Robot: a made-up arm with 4 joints.
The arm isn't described. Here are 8 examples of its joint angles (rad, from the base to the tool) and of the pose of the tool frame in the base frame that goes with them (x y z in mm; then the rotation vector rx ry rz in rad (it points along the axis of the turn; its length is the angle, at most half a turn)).
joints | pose
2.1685 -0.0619 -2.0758 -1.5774 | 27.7 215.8 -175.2 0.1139 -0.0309 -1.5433
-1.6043 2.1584 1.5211 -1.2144 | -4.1 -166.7 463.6 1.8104 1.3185 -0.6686
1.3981 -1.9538 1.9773 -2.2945 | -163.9 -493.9 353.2 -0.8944 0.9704 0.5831
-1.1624 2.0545 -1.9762 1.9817 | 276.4 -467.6 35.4 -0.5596 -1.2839 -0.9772
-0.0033 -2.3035 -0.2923 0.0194 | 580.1 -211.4 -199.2 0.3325 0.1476 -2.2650
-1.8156 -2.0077 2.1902 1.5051 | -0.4 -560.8 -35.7 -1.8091 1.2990 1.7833
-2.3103 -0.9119 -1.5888 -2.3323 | -133.3 254.8 50.5 1.9943 -0.4469 -0.3444
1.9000 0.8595 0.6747 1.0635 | 398.3 -45.6 118.4 -1.9811 -1.9254 1.2902
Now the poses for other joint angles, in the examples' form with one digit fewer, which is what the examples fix.
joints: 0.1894 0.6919 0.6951 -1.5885
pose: 67 247 -150 0.735 -0.470 -0.799
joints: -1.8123 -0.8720 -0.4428 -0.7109
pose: -315 275 -148 -1.457 1.836 -1.203
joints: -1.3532 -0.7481 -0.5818 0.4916
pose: -135 315 4 0.124 1.805 -0.464
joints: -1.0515 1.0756 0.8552 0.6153
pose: -402 10 -25 0.935 -0.102 1.195
